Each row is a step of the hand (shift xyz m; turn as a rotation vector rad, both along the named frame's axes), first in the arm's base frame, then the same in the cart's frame.
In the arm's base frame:
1: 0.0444 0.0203 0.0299 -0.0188 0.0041 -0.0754
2: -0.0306 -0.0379 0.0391 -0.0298 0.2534 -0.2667
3: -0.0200 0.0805 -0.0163 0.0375 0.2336 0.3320
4: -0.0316 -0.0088 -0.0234 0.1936 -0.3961 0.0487
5: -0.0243 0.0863 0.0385 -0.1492 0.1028 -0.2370
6: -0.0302 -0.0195 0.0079 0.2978 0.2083 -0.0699
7: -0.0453 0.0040 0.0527 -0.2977 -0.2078 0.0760
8: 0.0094 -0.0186 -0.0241 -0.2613 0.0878 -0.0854
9: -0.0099 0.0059 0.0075 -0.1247 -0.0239 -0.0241
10: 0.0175 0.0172 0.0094 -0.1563 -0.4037 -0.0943
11: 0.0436 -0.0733 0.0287 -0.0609 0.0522 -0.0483
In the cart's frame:
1: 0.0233 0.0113 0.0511 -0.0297 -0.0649 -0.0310
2: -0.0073 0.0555 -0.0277 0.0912 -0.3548 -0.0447
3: 0.0644 -0.0533 -0.0126 0.3537 0.1613 0.1227
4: -0.0128 -0.0127 -0.0360 -0.3507 0.2268 0.1495
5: 0.0969 -0.0090 -0.0066 0.0005 -0.2420 -0.1745
6: -0.0069 0.0194 -0.0305 0.0858 -0.1925 0.3042
7: 0.0379 0.0470 -0.0346 -0.0824 0.1975 -0.3030
8: -0.0294 -0.0119 0.0027 0.0834 -0.0947 -0.2595
9: 0.0106 0.0043 -0.0077 -0.0081 0.0026 -0.1290
10: 0.0159 -0.0023 0.0208 -0.3596 0.1393 -0.2182
11: -0.0568 0.0581 0.0387 0.0326 -0.0626 -0.0616

